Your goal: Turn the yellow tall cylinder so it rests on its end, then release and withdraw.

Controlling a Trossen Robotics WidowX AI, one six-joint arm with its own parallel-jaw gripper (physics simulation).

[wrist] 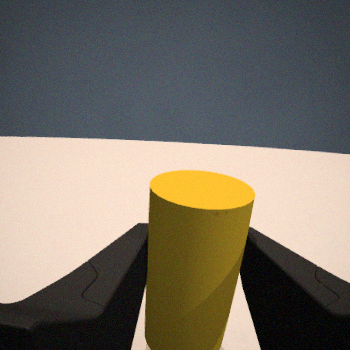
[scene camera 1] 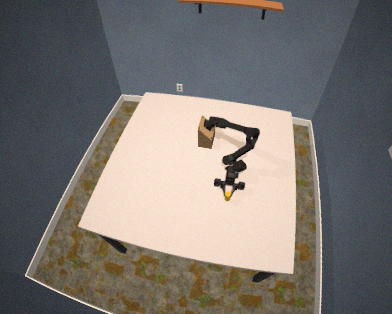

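The yellow tall cylinder (scene camera 1: 227,196) (wrist: 195,260) is between the fingertips of my gripper (scene camera 1: 228,194) (wrist: 193,236), which is shut on it. In the wrist view its bright round end faces up and its body runs down between the two black fingers, close to upright with a slight lean. In the scene view it shows small at the tip of the gripper, toward the front right of the table. Its lower end is cut off in the wrist view, and I cannot tell whether it touches the table.
The white table (scene camera 1: 150,190) (wrist: 60,200) lies under the arm. A brown wedge-shaped block (scene camera 1: 205,138) stands at the arm's base, toward the back of the table. The table's front edge runs some way in front of the gripper. An orange shelf (scene camera 1: 230,5) is on the back wall.
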